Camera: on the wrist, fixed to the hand. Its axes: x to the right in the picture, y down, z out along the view.
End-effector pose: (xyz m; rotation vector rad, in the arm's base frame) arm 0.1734 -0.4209 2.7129 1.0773 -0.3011 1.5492
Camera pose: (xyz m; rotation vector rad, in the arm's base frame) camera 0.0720 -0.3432 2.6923 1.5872 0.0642 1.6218
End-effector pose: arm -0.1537 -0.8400 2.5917 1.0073 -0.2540 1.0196
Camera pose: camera -0.2159 -0.7272 2.5792 1.5615 -0.0570 1.0634
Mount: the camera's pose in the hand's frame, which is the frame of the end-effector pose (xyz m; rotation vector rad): 0.0254 0.0587 -0.1125 0.5510 -0.1061 0.0022
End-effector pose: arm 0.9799 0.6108 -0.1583 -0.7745 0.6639 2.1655
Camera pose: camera 0.9565 0.5136 -0.2405 -0.3611 1.1354 1.8710
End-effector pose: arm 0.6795 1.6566 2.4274 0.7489 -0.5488 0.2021
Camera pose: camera 0.7245 1.7764 2.4082 1.2996 -0.6013 0.3231
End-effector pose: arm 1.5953 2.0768 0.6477 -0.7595 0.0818 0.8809
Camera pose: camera 1.5958 2.0461 0.5220 -0.1981 0.2211 0.8457
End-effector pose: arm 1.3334 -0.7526 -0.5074 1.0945 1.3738 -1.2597
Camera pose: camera 1.3795 -0.6357 -0.5385 1.3683 0.9636 -1.7252
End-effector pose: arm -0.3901 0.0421 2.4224 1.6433 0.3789 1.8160
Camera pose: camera -0.5143 0.0378 2.4584 2.0907 0.8897 1.7072
